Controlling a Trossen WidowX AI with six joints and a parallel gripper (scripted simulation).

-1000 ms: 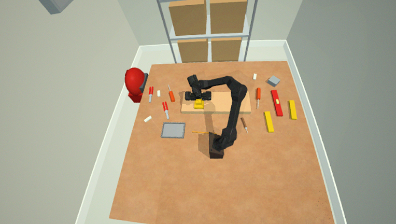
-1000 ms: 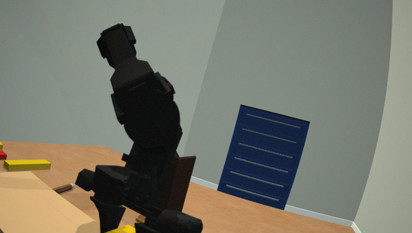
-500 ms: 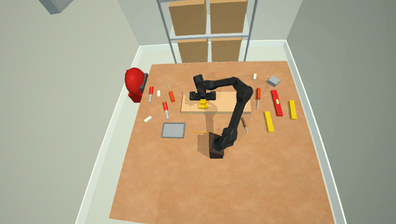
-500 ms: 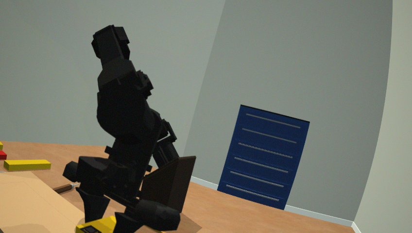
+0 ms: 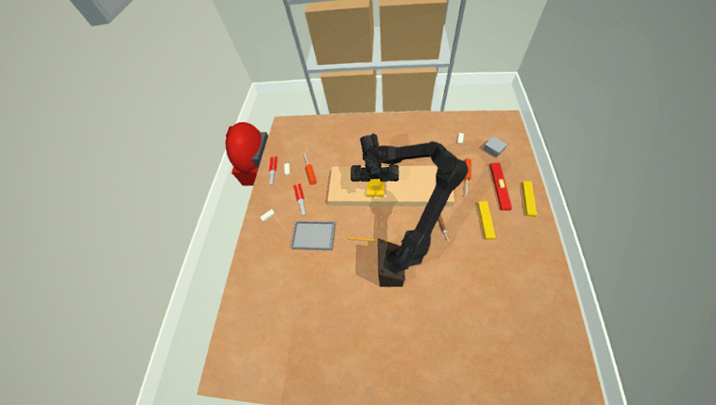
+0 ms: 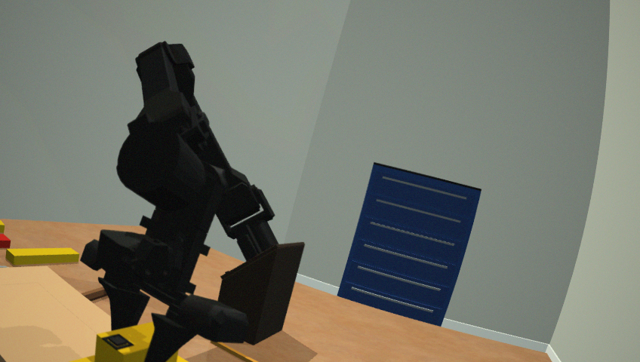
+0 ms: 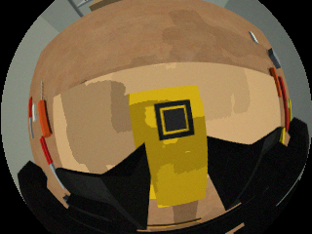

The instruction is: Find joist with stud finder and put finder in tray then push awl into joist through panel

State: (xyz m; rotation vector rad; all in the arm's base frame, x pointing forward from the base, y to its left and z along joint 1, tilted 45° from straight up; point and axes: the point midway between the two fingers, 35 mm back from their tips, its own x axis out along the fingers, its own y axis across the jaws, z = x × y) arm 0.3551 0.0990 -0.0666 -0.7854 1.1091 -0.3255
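Right now my gripper tip is 270 mm past the grey tray, 210 mm to the right of it and 50 mm above it. Also, from my gripper tip: red level (80 mm ahead, 520 mm to the right, 50 mm below); then awl (160 mm behind, 300 mm to the right, 60 mm below); then yellow stud finder (10 mm ahead, 20 mm above).
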